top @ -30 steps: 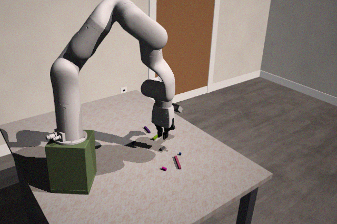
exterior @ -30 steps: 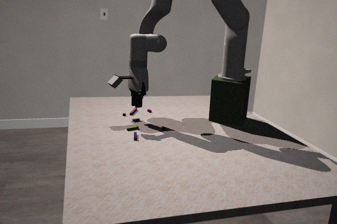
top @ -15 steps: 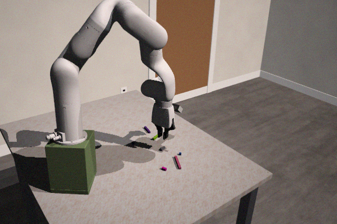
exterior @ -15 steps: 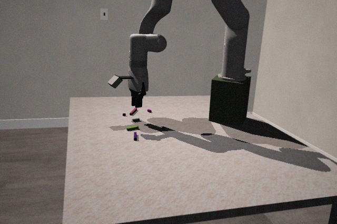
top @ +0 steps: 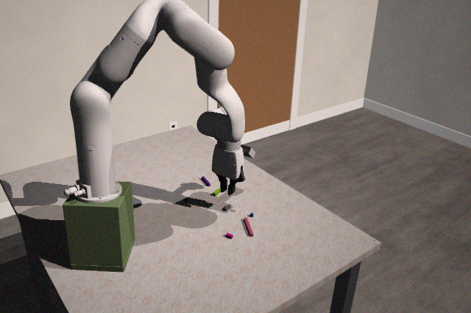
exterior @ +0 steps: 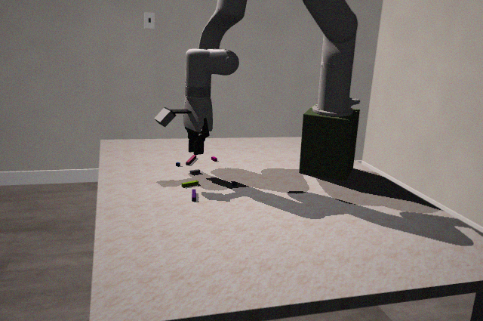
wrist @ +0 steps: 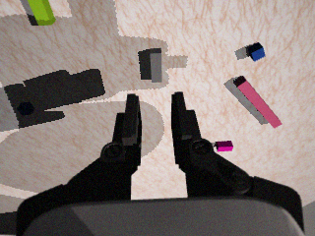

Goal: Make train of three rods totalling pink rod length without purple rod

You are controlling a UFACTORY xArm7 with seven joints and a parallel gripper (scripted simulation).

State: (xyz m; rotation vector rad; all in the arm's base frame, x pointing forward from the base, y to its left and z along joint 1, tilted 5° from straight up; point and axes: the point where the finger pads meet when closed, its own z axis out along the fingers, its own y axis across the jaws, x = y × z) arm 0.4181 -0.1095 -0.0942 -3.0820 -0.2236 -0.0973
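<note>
Now: the grey rod 80 mm below my hand. Round my hand: lime rod: 50 mm ahead, 90 mm to the left, 80 mm below; pink rod: 40 mm behind, 120 mm to the right, 80 mm below; magenta rod: 110 mm behind, 110 mm to the right, 80 mm below.
</note>
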